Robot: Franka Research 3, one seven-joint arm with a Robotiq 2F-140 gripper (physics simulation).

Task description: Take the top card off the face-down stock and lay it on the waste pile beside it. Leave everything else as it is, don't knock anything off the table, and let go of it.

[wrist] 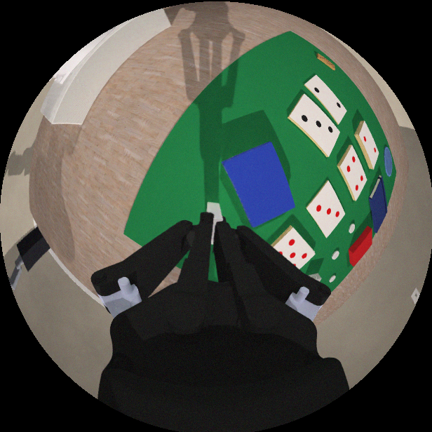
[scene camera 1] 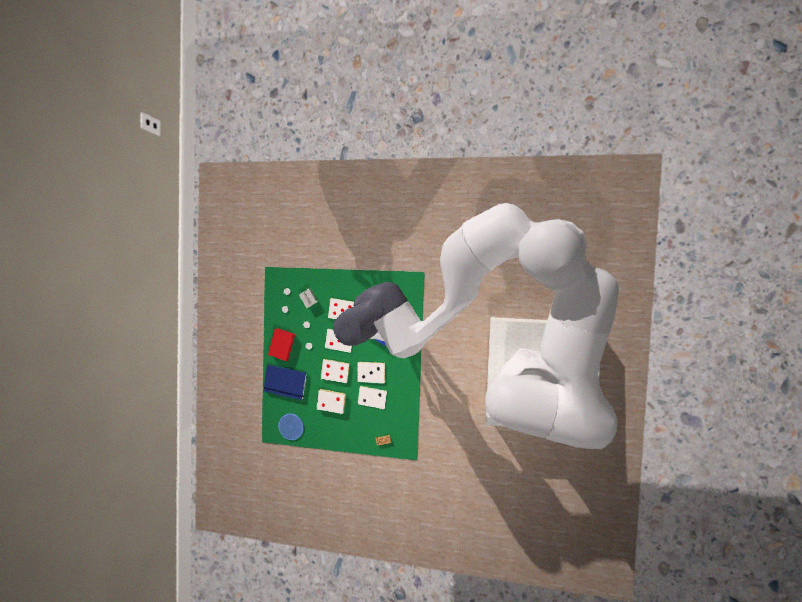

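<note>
The face-down stock (scene camera 1: 380, 342) (wrist: 259, 185) is a thick blue-backed block on the green mat; in the scene view a blue sliver of it shows beside the wrist. My gripper (wrist: 211, 211) is shut with its fingertips together, above the mat and beside the stock in the wrist view. A pale patch shows at the fingertips; I cannot tell what it is. In the scene view the dark gripper housing (scene camera 1: 369, 314) hides the fingers. A face-up black three (scene camera 1: 366, 368) (wrist: 312, 132) lies nearest the stock on one side; I cannot tell whether it is the waste pile.
A black two (scene camera 1: 372, 390) (wrist: 327, 100) lies beyond the three. Face-up red cards form a row. A red block (scene camera 1: 281, 344) (wrist: 361, 246), navy box (scene camera 1: 285, 382) (wrist: 378, 205), blue disc (scene camera 1: 290, 427) (wrist: 388, 161), several small white pieces and an orange piece (scene camera 1: 383, 440) (wrist: 326, 60) stand around them.
</note>
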